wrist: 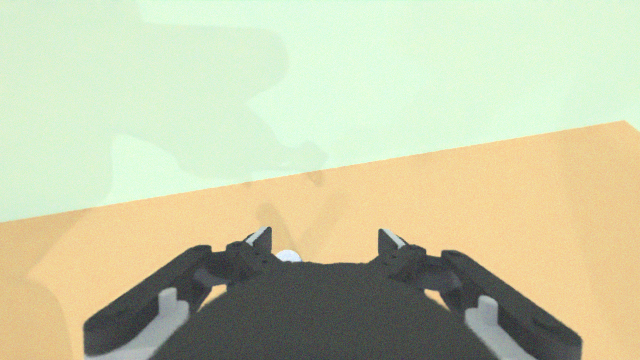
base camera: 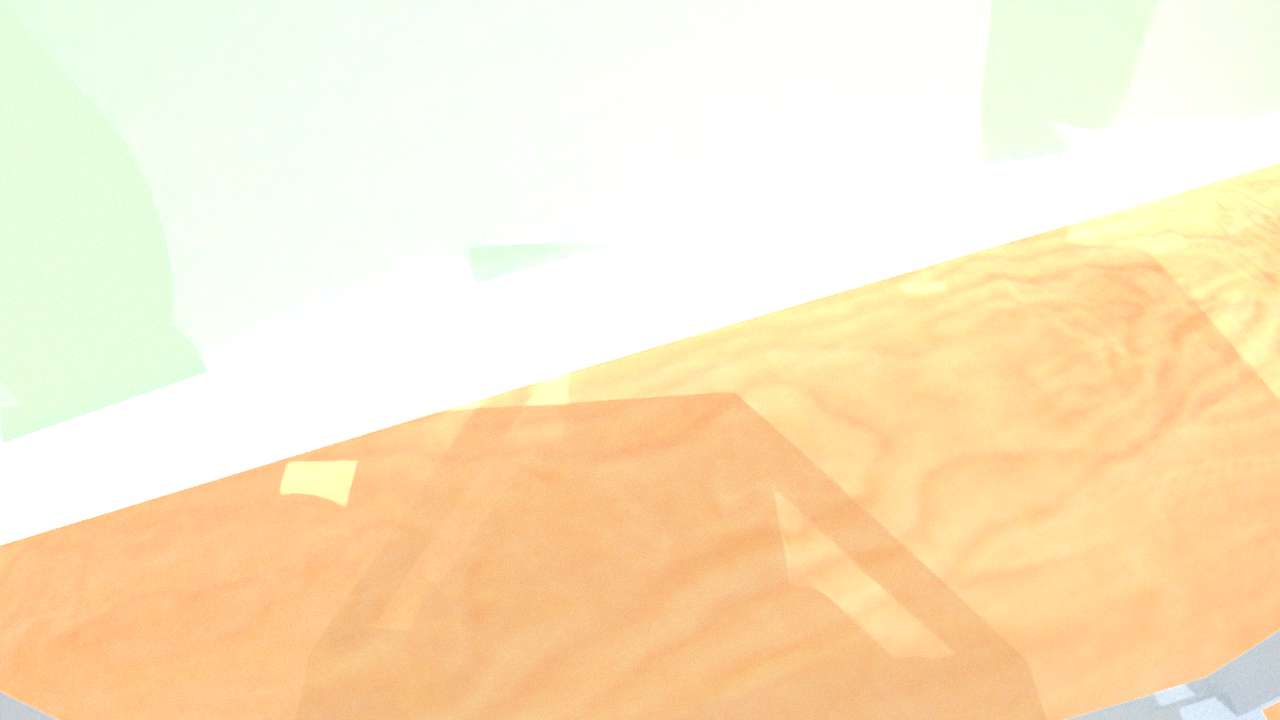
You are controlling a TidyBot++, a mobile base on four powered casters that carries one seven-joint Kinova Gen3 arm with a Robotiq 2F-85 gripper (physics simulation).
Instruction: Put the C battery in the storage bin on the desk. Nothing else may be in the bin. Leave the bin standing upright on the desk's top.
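Places are measured from the arm's base along level axes (x ahead, y left, z up), in centimetres.
Pixels of known places: gripper, fingertip midpoint: [wrist: 324, 239].
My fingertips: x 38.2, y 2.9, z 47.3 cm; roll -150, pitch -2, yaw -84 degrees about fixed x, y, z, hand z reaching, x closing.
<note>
Behind a point stands the place of what it marks.
My gripper [wrist: 324, 239] @(x 38.2, y 2.9, z 47.3 cm) is open in the wrist view, with nothing held between its fingertips. It is over a plain orange surface [wrist: 500, 200] @(x 47.3, y -19.0, z 40.3 cm), which looks like the desk's top. A small, pale, rounded thing [wrist: 289, 256] @(x 36.8, y 5.8, z 45.1 cm) shows beside the left fingertip, low between the fingers. The dark gripper body hides its lower part. It may be the end of the C battery, but too little shows to tell. The storage bin does not show in either view. The gripper does not show in the base camera view.
A pale green wall [wrist: 425, 65] @(x 51.4, y -3.5, z 54.0 cm) rises behind the orange surface's straight far edge, and a corner of that surface shows at the right. In the base camera view, a wood-grained surface [base camera: 1029, 429] @(x 37.8, y -28.6, z -39.7 cm) with shadows meets a glaring white band [base camera: 626, 295] @(x 48.7, y 0.4, z -34.1 cm) below a pale wall.
</note>
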